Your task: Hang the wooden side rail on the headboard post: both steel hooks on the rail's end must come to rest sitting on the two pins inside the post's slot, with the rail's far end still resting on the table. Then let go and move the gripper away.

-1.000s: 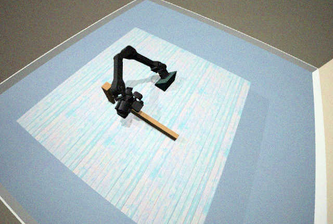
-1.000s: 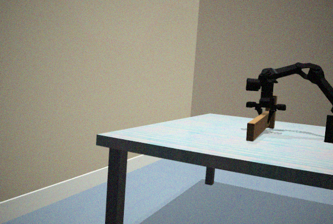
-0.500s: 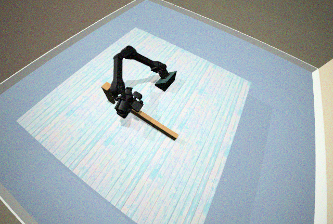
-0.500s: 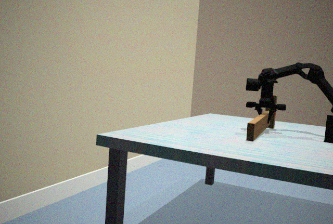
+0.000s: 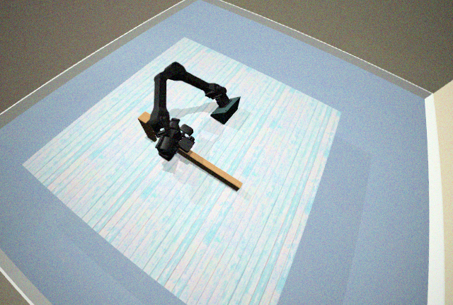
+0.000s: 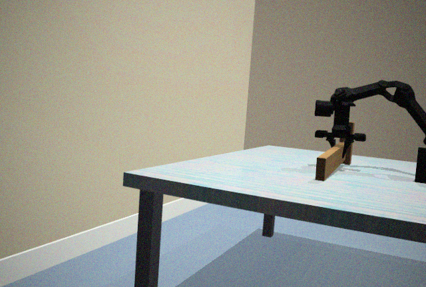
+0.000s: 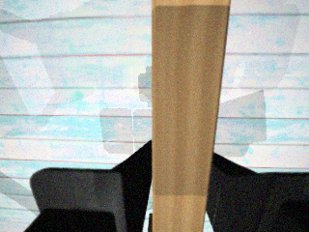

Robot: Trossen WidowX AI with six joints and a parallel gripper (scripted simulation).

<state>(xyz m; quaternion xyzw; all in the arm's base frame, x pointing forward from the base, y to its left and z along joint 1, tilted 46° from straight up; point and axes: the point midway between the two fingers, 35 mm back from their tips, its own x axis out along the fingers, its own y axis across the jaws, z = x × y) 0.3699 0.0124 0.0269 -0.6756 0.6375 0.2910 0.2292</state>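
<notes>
Now: the headboard post 2 cm ahead of my gripper tip, 17 cm to the right of it and 4 cm above it.
</notes>
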